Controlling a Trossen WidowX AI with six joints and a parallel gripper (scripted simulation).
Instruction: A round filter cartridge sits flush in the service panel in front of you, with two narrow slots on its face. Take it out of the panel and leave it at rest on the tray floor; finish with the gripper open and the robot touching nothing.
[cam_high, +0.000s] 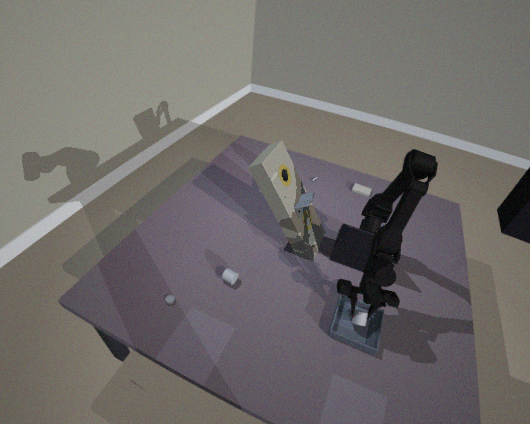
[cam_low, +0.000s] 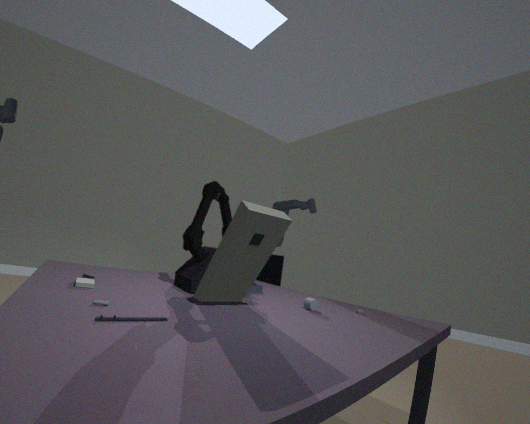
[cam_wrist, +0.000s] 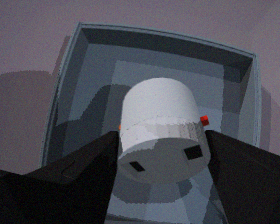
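My gripper tip is right at the round filter cartridge. The rest, counted from my gripper tip: grey tray 40 mm below; pale block 150 mm ahead, 740 mm to the right, 40 mm below.
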